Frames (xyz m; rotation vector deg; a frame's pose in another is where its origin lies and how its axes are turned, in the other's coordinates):
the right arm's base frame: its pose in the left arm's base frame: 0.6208 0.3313 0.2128 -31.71 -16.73 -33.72
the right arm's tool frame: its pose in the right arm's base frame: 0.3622 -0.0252 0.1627 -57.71 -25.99 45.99
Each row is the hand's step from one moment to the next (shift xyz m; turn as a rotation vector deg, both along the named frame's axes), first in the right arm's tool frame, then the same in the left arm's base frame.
Working: the right arm's tool frame: its pose in the left arm's base frame: 0.8776 0.2460 0.5045 -96.53 -8.84 13.79

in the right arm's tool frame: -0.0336 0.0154 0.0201 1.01 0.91 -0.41
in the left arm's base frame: -0.0381 0.0093 -0.0153 1.04 -0.27 -0.92
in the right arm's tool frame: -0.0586 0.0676 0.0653 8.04 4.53 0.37
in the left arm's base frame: -0.0755 0.0400 -0.0705 7.52 1.71 -5.08
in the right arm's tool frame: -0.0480 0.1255 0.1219 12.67 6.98 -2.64
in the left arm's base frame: -0.0814 0.0896 -0.1351 12.65 -0.39 -7.48
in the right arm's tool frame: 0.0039 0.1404 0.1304 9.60 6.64 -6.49
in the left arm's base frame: -0.0338 0.1084 -0.1544 10.65 -4.78 -6.49
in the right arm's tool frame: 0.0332 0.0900 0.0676 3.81 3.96 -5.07
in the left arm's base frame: 0.0120 0.0615 -0.0992 4.79 -4.47 -3.60
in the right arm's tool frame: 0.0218 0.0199 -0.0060 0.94 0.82 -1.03
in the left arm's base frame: 0.0218 -0.0031 -0.0205 1.13 -0.87 -0.76
